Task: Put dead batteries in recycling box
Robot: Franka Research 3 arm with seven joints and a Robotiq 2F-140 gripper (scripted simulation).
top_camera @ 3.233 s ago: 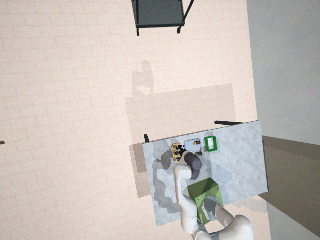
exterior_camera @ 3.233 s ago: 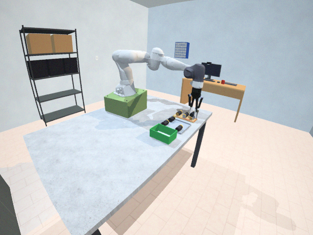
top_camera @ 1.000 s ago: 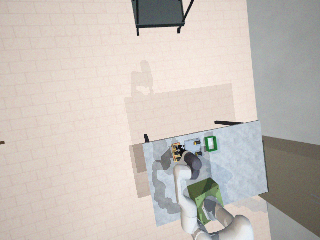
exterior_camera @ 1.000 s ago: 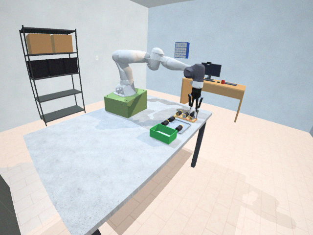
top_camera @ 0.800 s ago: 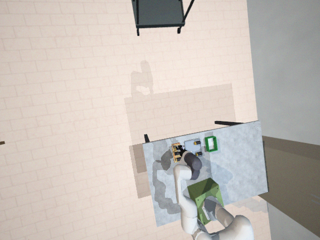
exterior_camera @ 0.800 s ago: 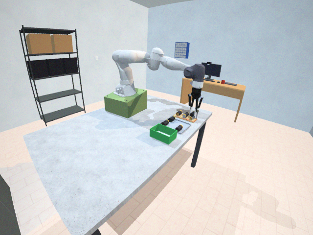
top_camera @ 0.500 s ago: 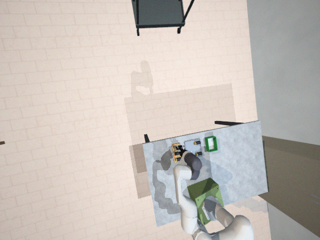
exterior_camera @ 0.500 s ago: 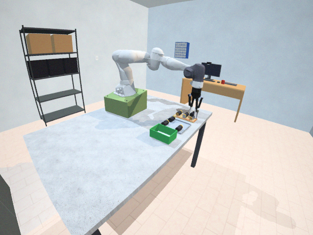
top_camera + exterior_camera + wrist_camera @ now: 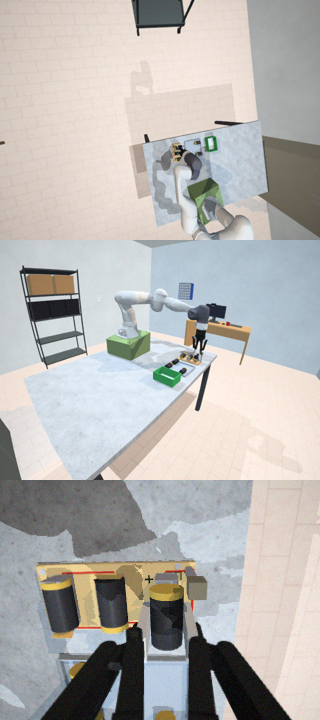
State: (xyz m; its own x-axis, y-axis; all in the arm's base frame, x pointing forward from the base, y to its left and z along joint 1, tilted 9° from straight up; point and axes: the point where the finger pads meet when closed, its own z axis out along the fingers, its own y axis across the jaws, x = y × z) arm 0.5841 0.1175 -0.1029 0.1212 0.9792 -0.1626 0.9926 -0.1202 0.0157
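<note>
My gripper is now 40 mm above the post, 30 mm to the right of it and 30 mm short of it. The rest, counted from my hand: grey tray: 180 mm to the right, 90 mm behind, 80 mm below; green recycling box: 380 mm to the right, 90 mm behind, 70 mm below.
</note>
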